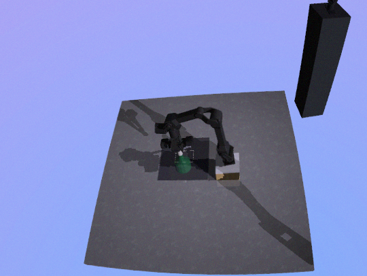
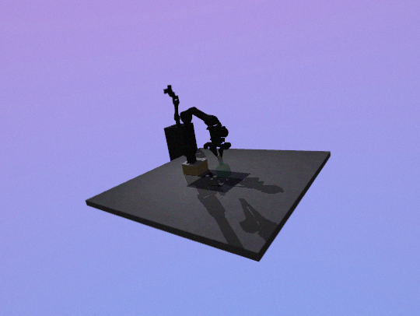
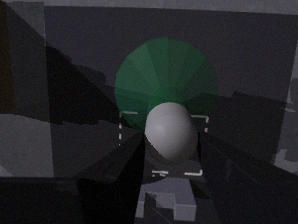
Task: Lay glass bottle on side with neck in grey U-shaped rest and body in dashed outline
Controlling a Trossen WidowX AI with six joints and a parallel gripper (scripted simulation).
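My gripper tip is now 50 mm above the green glass bottle and 10 mm to the right of it. Round my gripper tip: dark mat: 150 mm below, 50 mm to the right, 10 mm behind.
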